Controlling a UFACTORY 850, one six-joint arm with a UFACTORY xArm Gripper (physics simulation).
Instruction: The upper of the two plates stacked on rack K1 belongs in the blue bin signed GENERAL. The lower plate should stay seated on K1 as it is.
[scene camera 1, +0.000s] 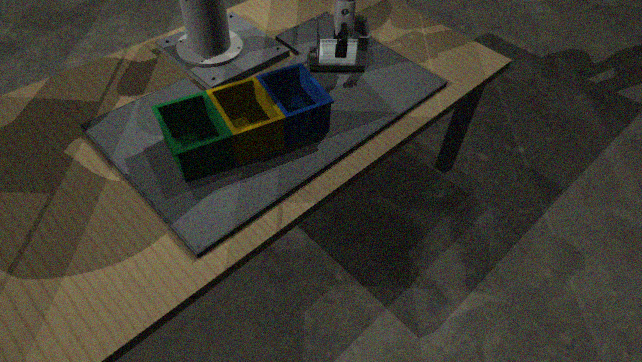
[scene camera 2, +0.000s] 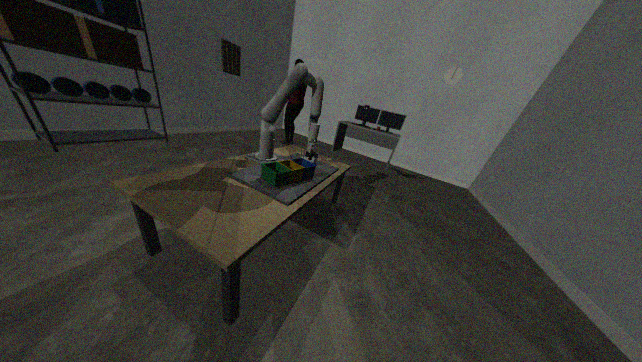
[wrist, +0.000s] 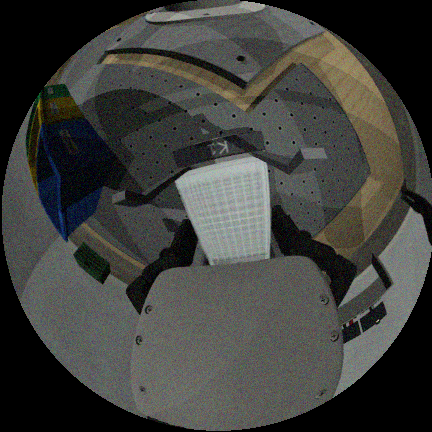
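The pale plate stack sits on rack K1, whose dark label faces up in the wrist view. The seam between upper and lower plate cannot be made out. My gripper is open, pointing down over the stack, with one dark finger at each long side of the plates in the wrist view. Whether the fingers touch them is unclear. The blue bin stands beside the rack; its small sign is too dim to read, and no plate shows in its visible interior.
The yellow bin and green bin adjoin the blue bin in a row on the grey perforated board. The arm's base stands behind the bins. A person stands beyond the table, partly behind the arm.
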